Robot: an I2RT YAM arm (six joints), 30 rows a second.
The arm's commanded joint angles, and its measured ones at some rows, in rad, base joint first. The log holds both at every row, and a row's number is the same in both.
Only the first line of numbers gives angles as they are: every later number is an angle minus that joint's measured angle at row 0.
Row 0, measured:
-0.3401 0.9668 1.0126 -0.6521 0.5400 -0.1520
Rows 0 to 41, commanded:
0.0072 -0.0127 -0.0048 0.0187 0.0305 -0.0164
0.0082 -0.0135 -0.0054 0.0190 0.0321 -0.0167
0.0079 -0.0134 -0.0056 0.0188 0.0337 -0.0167
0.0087 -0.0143 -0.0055 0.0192 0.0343 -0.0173
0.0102 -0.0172 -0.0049 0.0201 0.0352 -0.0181
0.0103 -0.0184 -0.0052 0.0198 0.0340 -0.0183
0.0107 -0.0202 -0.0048 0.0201 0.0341 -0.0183
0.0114 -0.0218 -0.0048 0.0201 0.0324 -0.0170
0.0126 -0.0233 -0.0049 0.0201 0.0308 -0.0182
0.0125 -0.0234 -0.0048 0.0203 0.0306 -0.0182
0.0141 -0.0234 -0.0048 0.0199 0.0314 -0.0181
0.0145 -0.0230 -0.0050 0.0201 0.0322 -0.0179
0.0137 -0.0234 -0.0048 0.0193 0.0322 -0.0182
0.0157 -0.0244 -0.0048 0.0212 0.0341 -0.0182
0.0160 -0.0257 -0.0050 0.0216 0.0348 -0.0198
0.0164 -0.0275 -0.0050 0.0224 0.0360 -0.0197
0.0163 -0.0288 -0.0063 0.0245 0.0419 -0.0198
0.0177 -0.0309 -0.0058 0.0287 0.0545 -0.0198
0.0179 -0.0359 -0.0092 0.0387 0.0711 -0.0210
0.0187 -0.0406 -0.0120 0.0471 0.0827 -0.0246
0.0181 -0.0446 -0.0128 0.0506 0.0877 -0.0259
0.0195 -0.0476 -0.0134 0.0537 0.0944 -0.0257
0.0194 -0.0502 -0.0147 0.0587 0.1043 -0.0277
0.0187 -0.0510 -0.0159 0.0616 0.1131 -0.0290
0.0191 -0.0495 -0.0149 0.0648 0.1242 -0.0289
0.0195 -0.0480 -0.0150 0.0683 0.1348 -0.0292
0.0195 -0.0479 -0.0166 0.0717 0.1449 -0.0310
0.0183 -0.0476 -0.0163 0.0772 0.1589 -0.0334
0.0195 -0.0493 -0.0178 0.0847 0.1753 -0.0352
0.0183 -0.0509 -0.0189 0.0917 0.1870 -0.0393
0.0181 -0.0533 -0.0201 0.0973 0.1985 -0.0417
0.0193 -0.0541 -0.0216 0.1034 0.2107 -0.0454
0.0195 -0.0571 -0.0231 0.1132 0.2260 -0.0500
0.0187 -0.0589 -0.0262 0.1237 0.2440 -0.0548
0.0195 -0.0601 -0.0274 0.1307 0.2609 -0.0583
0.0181 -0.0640 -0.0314 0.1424 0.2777 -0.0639
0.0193 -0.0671 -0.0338 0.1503 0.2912 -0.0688
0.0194 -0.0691 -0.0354 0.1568 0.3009 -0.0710
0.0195 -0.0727 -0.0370 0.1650 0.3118 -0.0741
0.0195 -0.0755 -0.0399 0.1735 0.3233 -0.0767
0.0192 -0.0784 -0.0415 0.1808 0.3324 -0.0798
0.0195 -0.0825 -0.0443 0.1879 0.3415 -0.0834
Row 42, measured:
0.0111 -0.0617 -0.0282 0.1434 0.2632 -0.0565
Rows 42 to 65, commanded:
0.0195 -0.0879 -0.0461 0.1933 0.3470 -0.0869
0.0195 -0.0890 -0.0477 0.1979 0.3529 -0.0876
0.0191 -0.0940 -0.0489 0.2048 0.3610 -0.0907
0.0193 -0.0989 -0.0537 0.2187 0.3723 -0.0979
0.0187 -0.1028 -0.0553 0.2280 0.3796 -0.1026
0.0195 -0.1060 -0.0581 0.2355 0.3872 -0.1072
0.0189 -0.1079 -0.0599 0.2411 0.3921 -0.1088
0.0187 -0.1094 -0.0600 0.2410 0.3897 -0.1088
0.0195 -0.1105 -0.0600 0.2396 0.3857 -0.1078
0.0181 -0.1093 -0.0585 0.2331 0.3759 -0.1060
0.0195 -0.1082 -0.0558 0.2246 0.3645 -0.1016
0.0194 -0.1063 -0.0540 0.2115 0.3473 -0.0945
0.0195 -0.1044 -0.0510 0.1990 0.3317 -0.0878
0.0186 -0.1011 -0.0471 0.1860 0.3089 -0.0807
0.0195 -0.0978 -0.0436 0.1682 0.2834 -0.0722
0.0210 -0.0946 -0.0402 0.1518 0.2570 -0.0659
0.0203 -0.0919 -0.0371 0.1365 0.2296 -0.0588
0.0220 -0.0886 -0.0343 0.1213 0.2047 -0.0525
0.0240 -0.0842 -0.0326 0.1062 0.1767 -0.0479
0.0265 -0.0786 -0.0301 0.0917 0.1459 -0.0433
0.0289 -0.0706 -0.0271 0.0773 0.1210 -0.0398
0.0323 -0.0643 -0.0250 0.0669 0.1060 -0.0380
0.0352 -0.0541 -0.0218 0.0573 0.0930 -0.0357
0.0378 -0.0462 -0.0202 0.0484 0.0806 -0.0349
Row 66, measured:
0.0248 -0.0629 -0.0496 0.1136 0.1697 -0.0691
